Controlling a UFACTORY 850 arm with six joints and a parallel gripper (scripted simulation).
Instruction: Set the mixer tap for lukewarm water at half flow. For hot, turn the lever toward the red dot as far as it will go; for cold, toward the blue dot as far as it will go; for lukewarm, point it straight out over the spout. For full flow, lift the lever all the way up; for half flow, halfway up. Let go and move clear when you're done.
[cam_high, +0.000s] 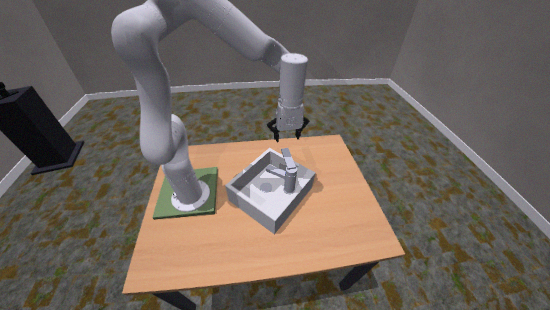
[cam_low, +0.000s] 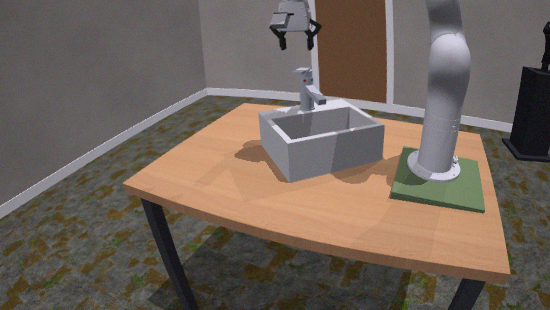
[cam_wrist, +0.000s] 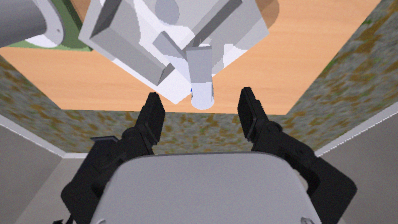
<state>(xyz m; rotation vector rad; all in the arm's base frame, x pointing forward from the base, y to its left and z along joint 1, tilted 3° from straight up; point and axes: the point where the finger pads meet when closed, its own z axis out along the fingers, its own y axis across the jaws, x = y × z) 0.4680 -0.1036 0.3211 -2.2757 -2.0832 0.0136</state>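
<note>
The lever lies 3 cm to the right of my hand and 9 cm below it. Also, from my hand: grey sink basin: 7 cm behind, 1 cm to the left, 33 cm below; then grey mixer tap: 1 cm behind, 6 cm to the right, 14 cm below.
</note>
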